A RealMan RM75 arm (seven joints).
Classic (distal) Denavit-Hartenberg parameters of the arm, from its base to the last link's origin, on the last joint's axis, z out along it. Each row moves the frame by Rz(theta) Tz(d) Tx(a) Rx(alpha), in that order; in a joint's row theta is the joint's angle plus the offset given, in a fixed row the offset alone. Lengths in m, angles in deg.
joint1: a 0  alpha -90  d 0.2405  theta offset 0
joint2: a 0  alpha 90  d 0  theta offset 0
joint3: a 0  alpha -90  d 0.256  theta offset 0
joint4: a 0  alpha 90  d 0  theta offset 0
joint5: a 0  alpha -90  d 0.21  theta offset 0
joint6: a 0  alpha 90  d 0  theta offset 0
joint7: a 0  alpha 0  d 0.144  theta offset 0
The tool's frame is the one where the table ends.
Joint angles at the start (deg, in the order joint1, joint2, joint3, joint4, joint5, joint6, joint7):
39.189, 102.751, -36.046, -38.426, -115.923, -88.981, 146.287
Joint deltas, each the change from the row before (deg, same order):
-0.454, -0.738, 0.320, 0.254, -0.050, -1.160, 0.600
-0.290, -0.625, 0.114, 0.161, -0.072, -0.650, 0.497
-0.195, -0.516, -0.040, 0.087, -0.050, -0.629, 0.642
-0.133, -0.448, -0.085, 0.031, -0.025, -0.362, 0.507
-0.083, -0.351, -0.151, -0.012, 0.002, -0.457, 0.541
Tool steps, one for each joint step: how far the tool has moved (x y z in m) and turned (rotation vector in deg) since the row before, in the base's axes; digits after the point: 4 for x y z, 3 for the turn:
0.0036, -0.0037, 0.0048, -0.614, 0.351, -0.694
0.0026, -0.0021, 0.0041, -0.333, 0.042, -0.573
0.0016, -0.0018, 0.0031, -0.483, 0.071, -0.534
0.0012, -0.0010, 0.0029, -0.253, -0.061, -0.425
0.0005, -0.0010, 0.0020, -0.417, 0.016, -0.323

